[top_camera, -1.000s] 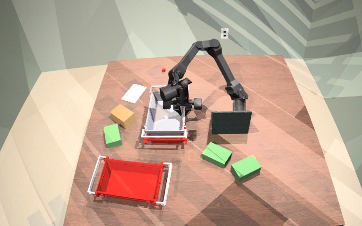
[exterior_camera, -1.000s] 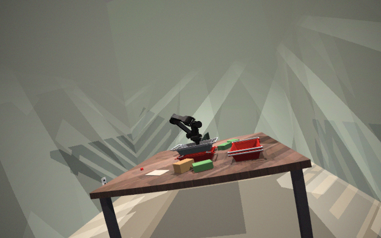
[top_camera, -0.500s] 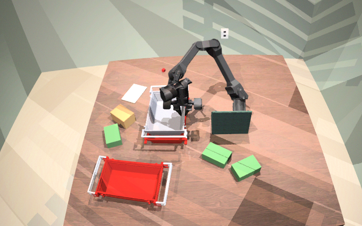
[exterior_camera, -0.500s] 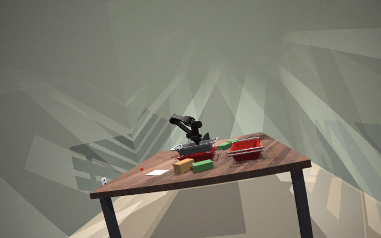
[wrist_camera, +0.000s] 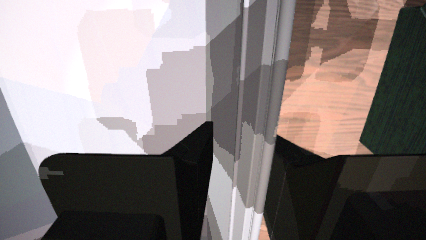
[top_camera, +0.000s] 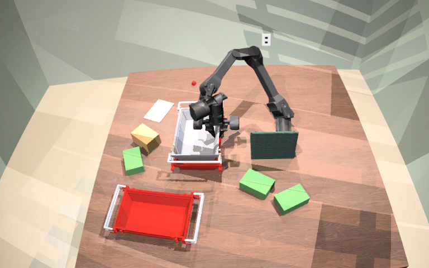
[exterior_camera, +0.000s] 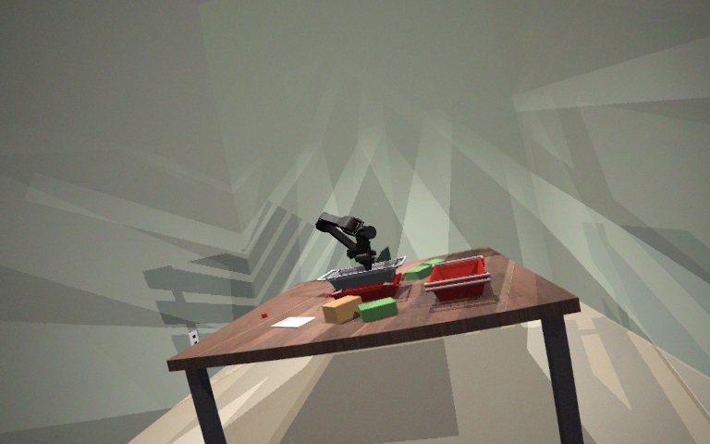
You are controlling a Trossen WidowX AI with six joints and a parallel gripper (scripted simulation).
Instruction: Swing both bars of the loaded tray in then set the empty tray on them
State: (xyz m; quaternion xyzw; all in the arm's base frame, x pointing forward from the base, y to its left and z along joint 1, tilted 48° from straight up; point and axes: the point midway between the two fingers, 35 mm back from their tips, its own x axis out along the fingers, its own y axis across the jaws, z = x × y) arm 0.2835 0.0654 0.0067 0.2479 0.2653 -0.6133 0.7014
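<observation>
Now: gripper tip 8 cm short of the grey tray and 3 cm below it. Also, from my gripper tip: white sheet (33 cm ahead, 24 cm to the right, 8 cm below); red cube (19 cm ahead, 47 cm to the right, 8 cm below); tan box (34 cm ahead, 2 cm to the right, 5 cm below).
</observation>
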